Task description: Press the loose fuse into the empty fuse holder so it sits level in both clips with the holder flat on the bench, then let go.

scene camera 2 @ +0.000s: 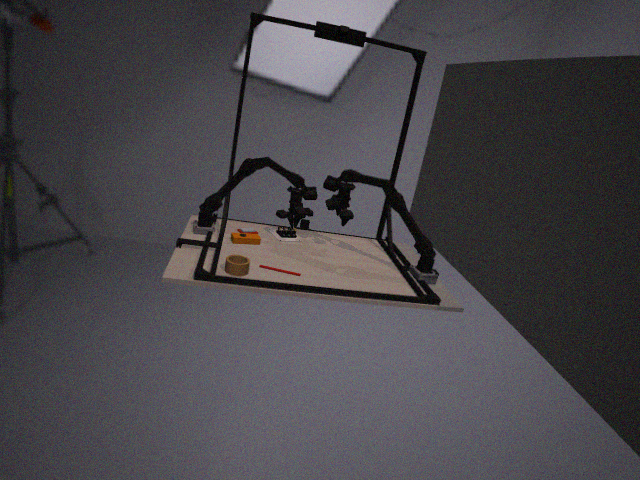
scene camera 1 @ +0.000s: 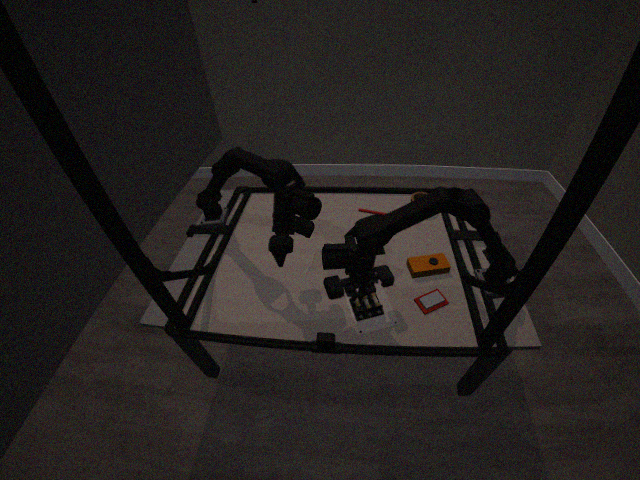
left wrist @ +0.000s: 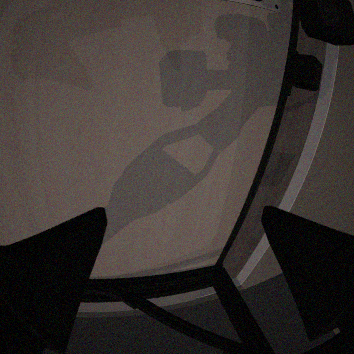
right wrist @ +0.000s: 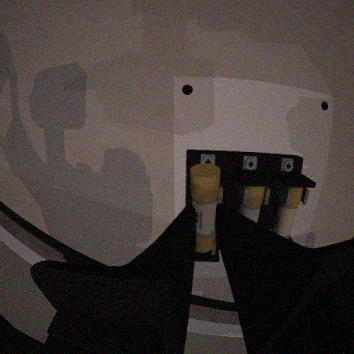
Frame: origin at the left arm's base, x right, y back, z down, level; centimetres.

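Where they show: left gripper, fingertip midpoint: [scene camera 2: 340, 220] [scene camera 1: 281, 258] [left wrist: 186, 215]; right gripper, fingertip midpoint: [scene camera 2: 293, 229] [scene camera 1: 355, 299] [right wrist: 203, 211]; left arm's base, link origin: [scene camera 2: 424, 270] [scene camera 1: 213, 215]; right arm's base, link origin: [scene camera 2: 204, 224] [scene camera 1: 494, 279].
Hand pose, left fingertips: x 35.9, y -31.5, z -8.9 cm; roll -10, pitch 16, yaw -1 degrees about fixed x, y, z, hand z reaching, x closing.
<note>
Each offset is from my left fingertips to the centre of the thing. "*": to the spot under its first point.
The black fuse holder {dx +9.8, dy -24.7, dz +11.9 cm} [scene camera 1: 368, 313] [scene camera 2: 285, 233] [right wrist: 272, 162] lies on its white plate {* dx +4.1, dy -22.7, dz +13.5 cm} [right wrist: 250, 117] on the bench. Two fuses with yellow caps sit in its middle and right bays in the right wrist view. My right gripper [scene camera 1: 362, 290] [scene camera 2: 294, 226] [right wrist: 203, 211] is shut on the loose fuse {dx +9.6, dy -20.5, dz +9.7 cm} [right wrist: 205, 184], which is over the holder's leftmost bay in that view. Its upper cap looks larger and nearer the camera than the seated caps. The fingers hide much of the clips, so its seating cannot be told. My left gripper [scene camera 1: 280, 262] [scene camera 2: 345, 222] [left wrist: 186, 215] is open and empty above the bench.
An orange block {dx -2.7, dy -46.6, dz +12.0 cm} [scene camera 1: 421, 266] [scene camera 2: 245, 238] and a red-edged card {dx +10.6, dy -43.7, dz +13.0 cm} [scene camera 1: 431, 300] [scene camera 2: 247, 231] lie beside the holder. A red stick {dx -33.4, dy -36.1, dz +13.4 cm} [scene camera 1: 372, 211] [scene camera 2: 279, 270] and a tan ring {dx -35.3, dy -54.3, dz +11.1 cm} [scene camera 2: 236, 266] lie farther off. A black frame [scene camera 1: 268, 342] borders the bench.
</note>
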